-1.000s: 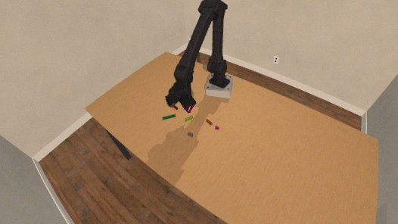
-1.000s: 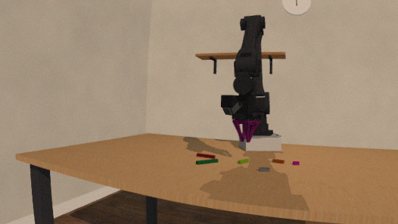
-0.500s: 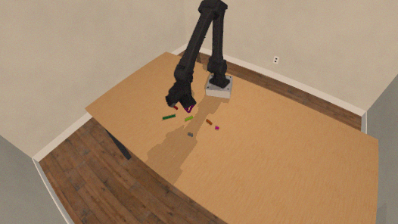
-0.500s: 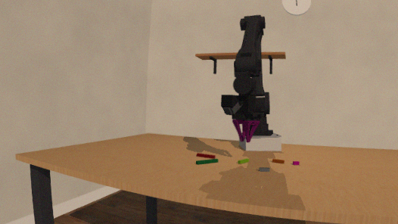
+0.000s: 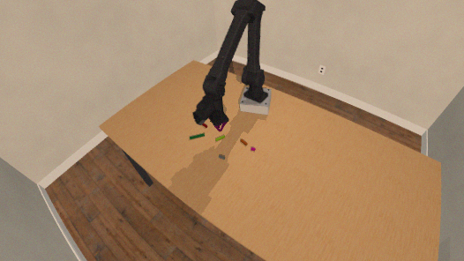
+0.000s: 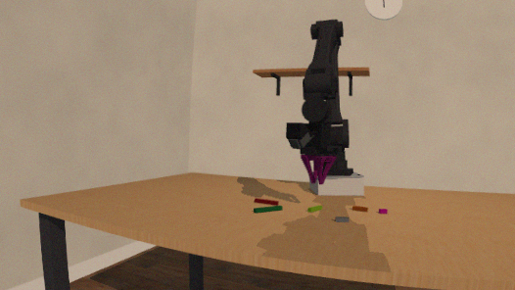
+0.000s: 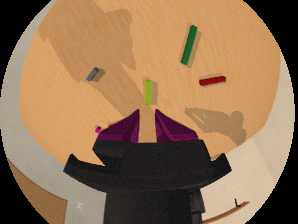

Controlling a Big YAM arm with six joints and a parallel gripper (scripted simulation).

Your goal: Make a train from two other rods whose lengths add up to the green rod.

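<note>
Now: hand 7 cm above the lime rod. The rest, counted from my hand: green rod: 11 cm to the right, 7 cm below, 7 cm ahead; then orange rod: 11 cm to the left, 7 cm below, 5 cm behind; then grey rod: 8 cm to the left, 8 cm ahead, 7 cm below.
</note>
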